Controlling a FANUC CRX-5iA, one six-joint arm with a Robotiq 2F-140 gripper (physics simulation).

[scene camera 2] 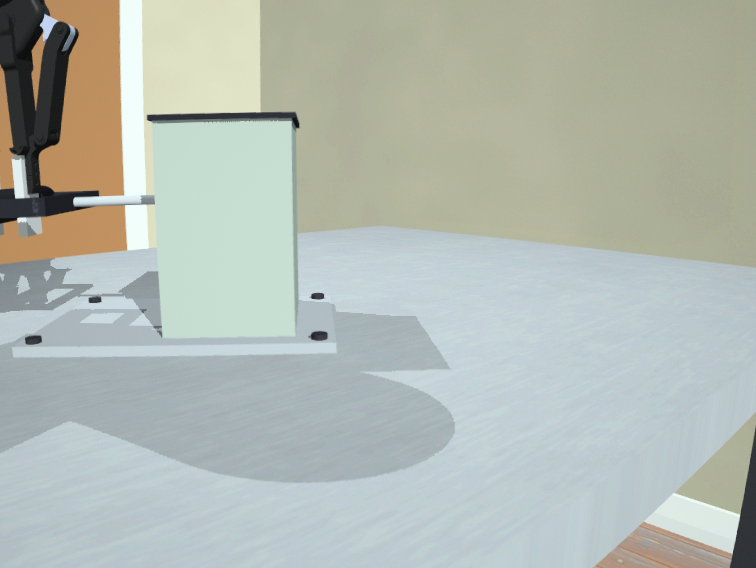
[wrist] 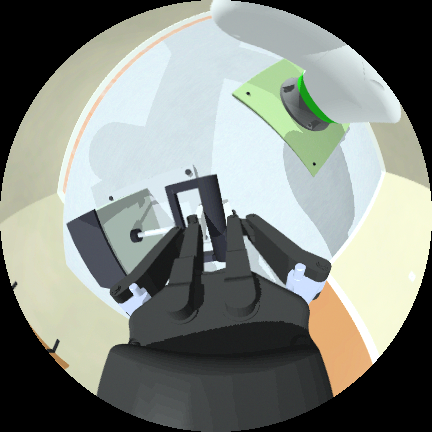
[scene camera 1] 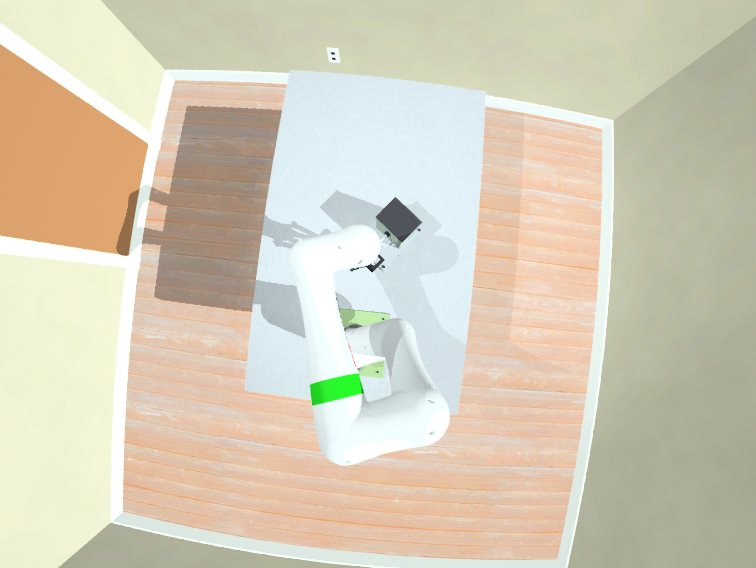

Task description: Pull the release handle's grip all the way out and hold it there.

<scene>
In view: my gripper [wrist: 214, 209] and a pale base plate [wrist: 155, 184].
</scene>
